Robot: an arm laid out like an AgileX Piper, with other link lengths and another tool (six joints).
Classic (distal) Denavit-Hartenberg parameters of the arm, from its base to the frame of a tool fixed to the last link. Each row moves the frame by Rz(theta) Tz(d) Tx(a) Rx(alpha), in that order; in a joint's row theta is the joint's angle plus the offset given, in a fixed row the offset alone. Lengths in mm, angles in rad.
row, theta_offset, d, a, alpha
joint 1, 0.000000, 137.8, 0.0, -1.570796
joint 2, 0.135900, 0.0, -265.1, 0.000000
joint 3, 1.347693, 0.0, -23.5, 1.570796
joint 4, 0.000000, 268.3, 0.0, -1.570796
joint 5, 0.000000, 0.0, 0.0, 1.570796
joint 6, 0.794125, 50.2, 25.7, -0.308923
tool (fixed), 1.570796, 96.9, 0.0, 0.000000
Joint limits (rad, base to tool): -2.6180..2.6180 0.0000..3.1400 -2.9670..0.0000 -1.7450..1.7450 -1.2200..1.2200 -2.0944..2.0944
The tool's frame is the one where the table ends.
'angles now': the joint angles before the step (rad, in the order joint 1, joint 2, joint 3, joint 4, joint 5, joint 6). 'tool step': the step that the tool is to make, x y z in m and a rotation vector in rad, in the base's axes. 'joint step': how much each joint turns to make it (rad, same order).
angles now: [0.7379, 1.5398, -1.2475, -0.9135, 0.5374, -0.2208]
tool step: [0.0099, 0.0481, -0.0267, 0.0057, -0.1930, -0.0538]
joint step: [0.1411, 0.1545, 0.0001, -0.6083, 0.1157, 0.6336]
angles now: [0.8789, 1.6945, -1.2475, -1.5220, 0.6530, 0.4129]
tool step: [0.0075, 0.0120, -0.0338, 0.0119, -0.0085, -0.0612]
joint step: [0.0232, 0.1048, -0.0003, -0.1088, 0.0780, 0.1861]
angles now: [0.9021, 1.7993, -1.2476, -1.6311, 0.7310, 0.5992]
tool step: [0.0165, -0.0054, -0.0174, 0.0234, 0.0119, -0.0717]
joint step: [-0.0318, 0.0628, -0.0222, -0.0139, 0.0275, 0.0730]
